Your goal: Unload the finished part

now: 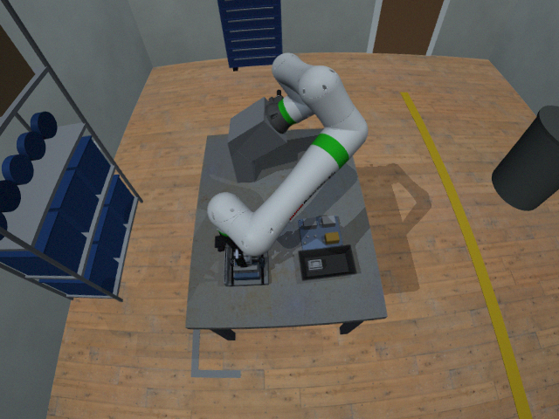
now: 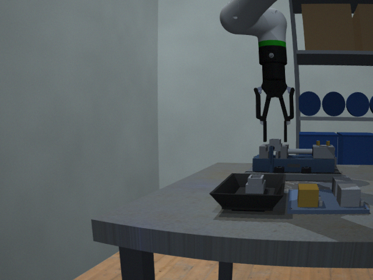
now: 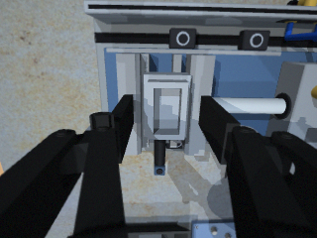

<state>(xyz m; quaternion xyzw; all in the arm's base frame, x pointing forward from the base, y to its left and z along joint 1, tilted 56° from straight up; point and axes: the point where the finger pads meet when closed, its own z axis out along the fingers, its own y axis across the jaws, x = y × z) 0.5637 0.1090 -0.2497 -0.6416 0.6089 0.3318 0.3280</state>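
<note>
The pocketed block lies 4 cm below my hand. The rest, counted from my hand: yellow block (39 cm to the left, 13 cm behind, 11 cm below); blue fixture plate (34 cm to the left, 16 cm behind, 13 cm below).
</note>
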